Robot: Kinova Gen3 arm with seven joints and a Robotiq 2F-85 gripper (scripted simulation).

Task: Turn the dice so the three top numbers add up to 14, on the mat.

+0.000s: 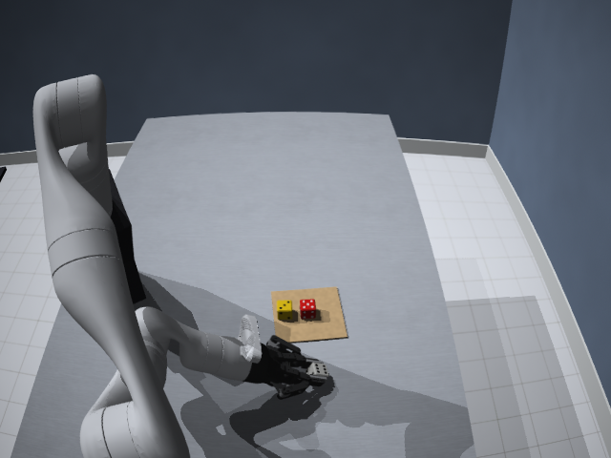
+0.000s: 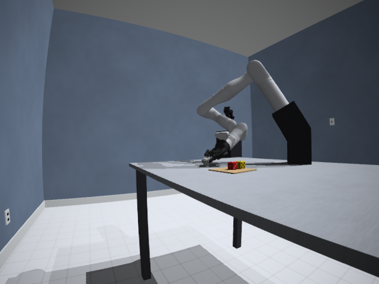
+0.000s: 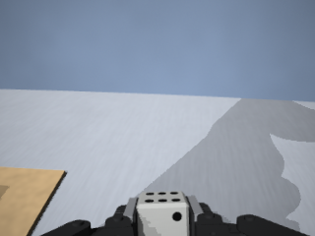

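Right now my hand is right at the white die. The rest, counted from my hand: tan mat (170 mm to the left, 30 mm below, 20 mm ahead); red die (170 mm to the left, 20 mm ahead, 10 mm below); yellow die (170 mm to the left, 20 mm behind, 10 mm below).
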